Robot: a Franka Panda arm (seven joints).
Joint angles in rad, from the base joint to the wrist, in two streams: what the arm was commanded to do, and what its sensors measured. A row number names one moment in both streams.
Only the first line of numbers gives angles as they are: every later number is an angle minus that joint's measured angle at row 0.
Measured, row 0:
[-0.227, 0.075, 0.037, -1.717, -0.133, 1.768, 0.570]
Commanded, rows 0 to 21:
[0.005, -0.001, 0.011, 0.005, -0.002, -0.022, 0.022]
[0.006, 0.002, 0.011, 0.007, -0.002, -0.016, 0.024]
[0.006, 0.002, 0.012, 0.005, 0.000, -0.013, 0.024]
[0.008, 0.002, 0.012, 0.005, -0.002, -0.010, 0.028]
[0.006, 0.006, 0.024, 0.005, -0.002, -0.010, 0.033]
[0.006, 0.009, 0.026, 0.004, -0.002, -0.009, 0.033]
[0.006, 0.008, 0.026, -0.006, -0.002, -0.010, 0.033]
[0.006, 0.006, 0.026, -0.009, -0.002, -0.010, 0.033]
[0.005, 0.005, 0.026, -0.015, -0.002, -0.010, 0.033]
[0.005, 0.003, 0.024, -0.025, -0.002, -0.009, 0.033]
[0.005, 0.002, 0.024, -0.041, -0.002, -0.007, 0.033]
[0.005, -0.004, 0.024, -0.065, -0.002, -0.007, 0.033]
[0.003, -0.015, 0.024, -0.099, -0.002, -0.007, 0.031]
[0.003, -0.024, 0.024, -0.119, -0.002, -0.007, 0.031]
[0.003, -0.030, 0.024, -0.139, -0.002, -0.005, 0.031]
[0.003, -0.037, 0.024, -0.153, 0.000, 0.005, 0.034]
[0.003, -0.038, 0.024, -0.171, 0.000, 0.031, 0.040]
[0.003, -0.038, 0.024, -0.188, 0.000, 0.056, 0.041]
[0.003, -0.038, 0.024, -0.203, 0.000, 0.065, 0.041]
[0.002, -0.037, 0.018, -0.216, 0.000, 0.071, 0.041]
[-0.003, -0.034, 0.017, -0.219, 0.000, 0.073, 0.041]
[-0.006, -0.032, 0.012, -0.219, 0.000, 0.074, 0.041]
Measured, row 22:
[0.006, -0.009, 0.015, -0.178, 0.000, 0.045, 0.017]
